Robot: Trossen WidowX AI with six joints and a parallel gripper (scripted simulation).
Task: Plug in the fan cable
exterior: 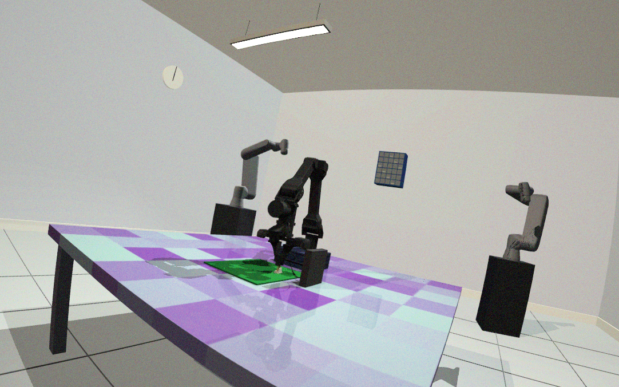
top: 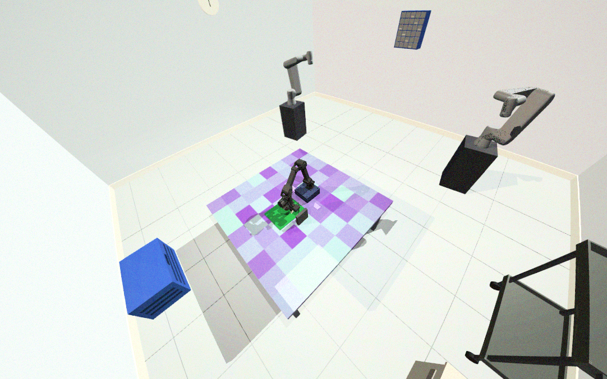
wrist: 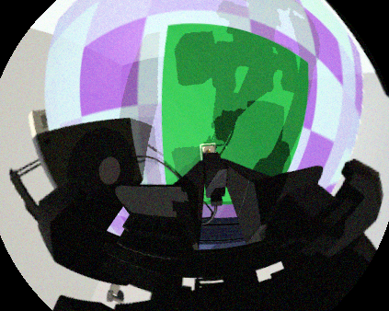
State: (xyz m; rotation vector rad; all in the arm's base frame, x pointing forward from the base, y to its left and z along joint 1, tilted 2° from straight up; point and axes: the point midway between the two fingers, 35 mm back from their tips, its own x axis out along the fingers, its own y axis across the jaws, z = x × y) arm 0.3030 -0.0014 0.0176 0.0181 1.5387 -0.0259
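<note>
My gripper tip is 10 mm below the black plug and 10 mm past it. From my gripper tip the other things lie so: green board: 60 mm to the right, 60 mm below, 30 mm ahead; dark fan block: 130 mm to the left, 20 mm above, 10 mm ahead; cream four-pin header: 40 mm below, 10 mm behind.
</note>
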